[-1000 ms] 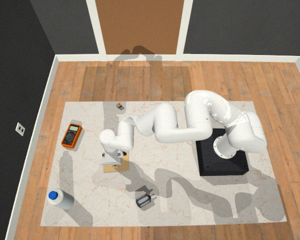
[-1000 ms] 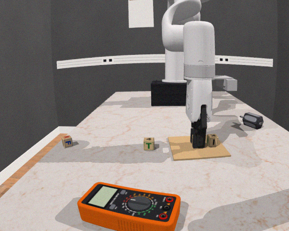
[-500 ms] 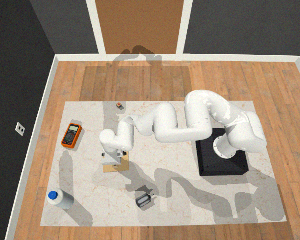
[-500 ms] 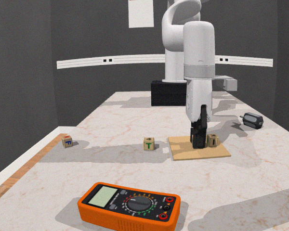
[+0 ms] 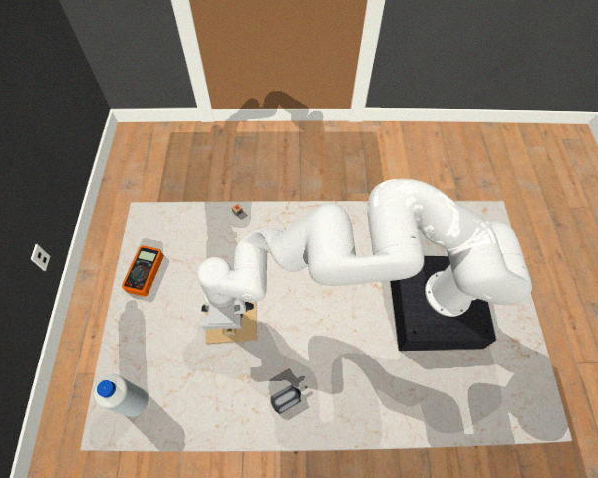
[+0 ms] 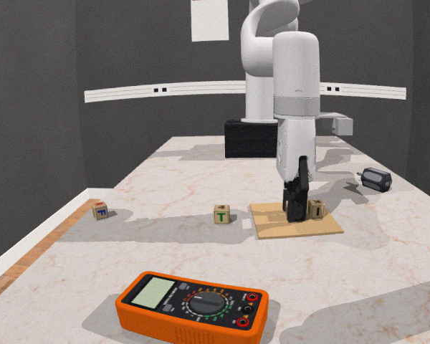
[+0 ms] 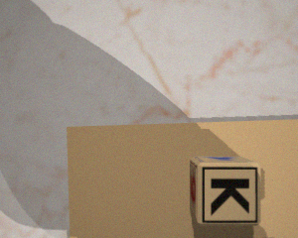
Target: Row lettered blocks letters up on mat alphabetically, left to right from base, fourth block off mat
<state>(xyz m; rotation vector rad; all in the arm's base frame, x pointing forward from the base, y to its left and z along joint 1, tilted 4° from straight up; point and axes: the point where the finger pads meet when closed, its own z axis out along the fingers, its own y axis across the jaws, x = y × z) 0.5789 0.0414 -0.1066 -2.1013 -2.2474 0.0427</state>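
The tan mat is 2 cm below my hand. The rest, counted from my hand: black plug adapter: 17 cm behind, 21 cm to the left; then orange multimeter: 27 cm ahead, 13 cm to the right, 1 cm below.
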